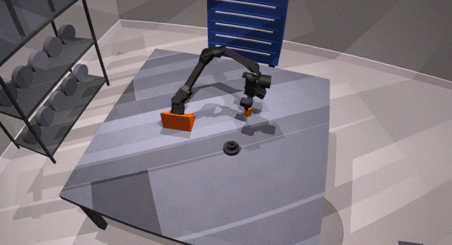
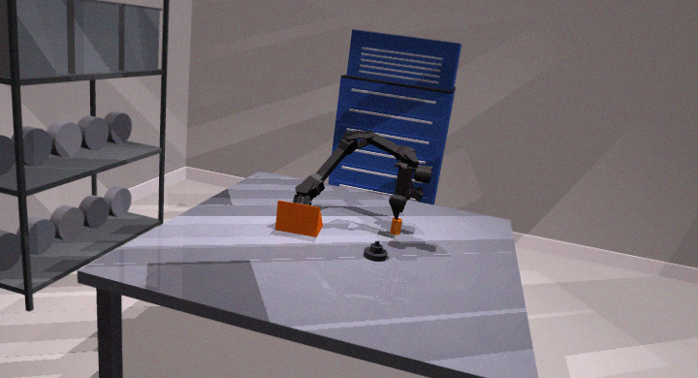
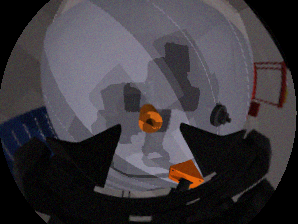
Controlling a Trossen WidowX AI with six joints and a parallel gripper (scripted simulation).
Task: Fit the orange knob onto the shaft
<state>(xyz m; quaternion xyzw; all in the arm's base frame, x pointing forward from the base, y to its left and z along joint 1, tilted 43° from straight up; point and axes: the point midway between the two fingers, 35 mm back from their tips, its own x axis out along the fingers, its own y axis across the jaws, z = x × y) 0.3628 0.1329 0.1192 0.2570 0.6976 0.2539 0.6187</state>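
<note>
Right now the orange knob is 5 cm below my gripper tip. Also, from my gripper tip: dark round pedestal (3 cm behind, 27 cm to the right, 5 cm below).
</note>
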